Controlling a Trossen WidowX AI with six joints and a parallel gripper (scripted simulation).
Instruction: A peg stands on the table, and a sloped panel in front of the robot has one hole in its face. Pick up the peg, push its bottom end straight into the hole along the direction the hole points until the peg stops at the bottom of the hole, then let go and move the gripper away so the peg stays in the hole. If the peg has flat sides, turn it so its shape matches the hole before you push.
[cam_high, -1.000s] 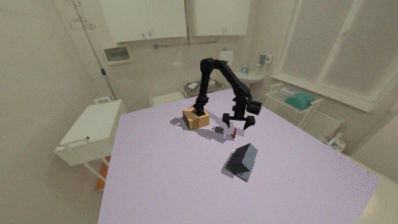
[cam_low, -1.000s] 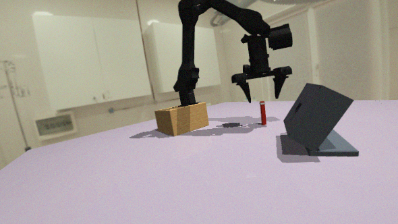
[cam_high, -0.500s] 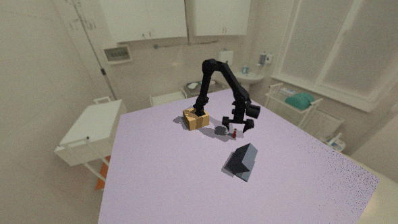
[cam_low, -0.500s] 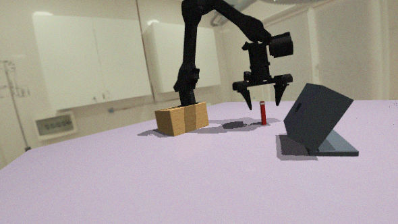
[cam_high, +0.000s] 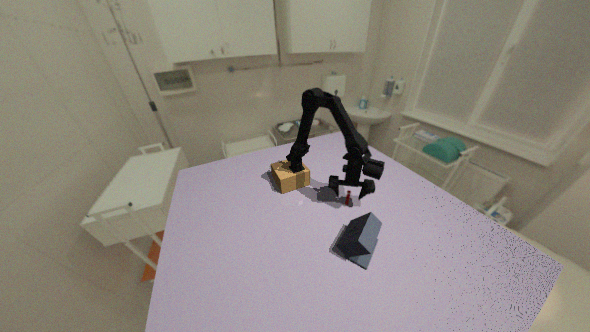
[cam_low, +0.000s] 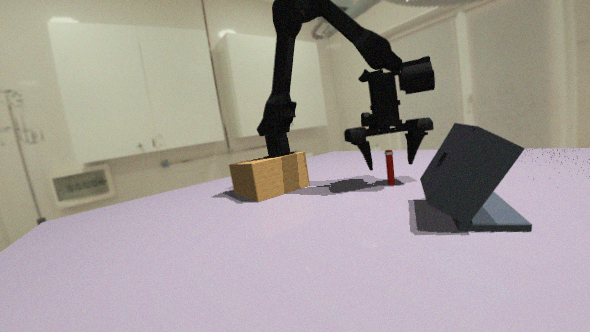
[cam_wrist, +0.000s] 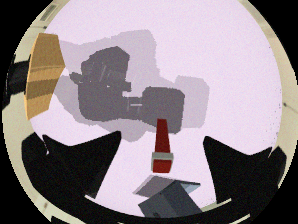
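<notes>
Right now the dark grey sloped panel is 18 cm ahead of my gripper tip, 10 cm to the right of it and 3 cm above it. From my gripper tip the other things lie so: red peg: 2 cm above.
</notes>
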